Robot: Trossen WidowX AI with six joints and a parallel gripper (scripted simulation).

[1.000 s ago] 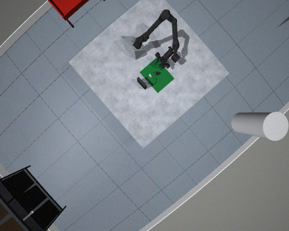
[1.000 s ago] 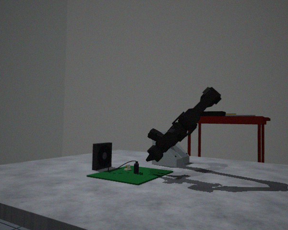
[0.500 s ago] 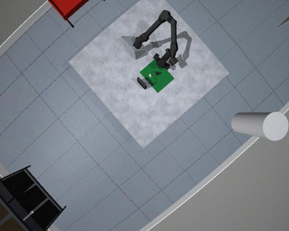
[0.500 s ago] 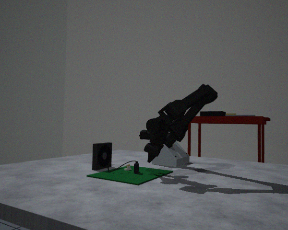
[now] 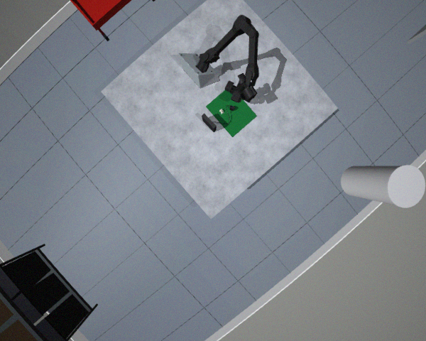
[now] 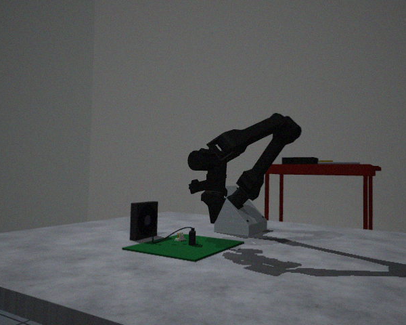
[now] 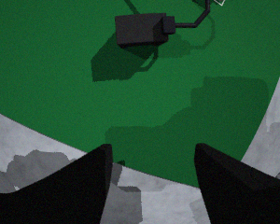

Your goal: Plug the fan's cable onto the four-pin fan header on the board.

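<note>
Now: gripper tip 2 cm short of the black plug, 6 cm to the left of it and 5 cm above it. The rest, counted from my gripper tip: four-pin header 2 cm behind, 12 cm to the right, 7 cm below; then black fan 2 cm behind, 25 cm to the right, 1 cm below; then green board 3 cm ahead, 7 cm to the right, 9 cm below.
</note>
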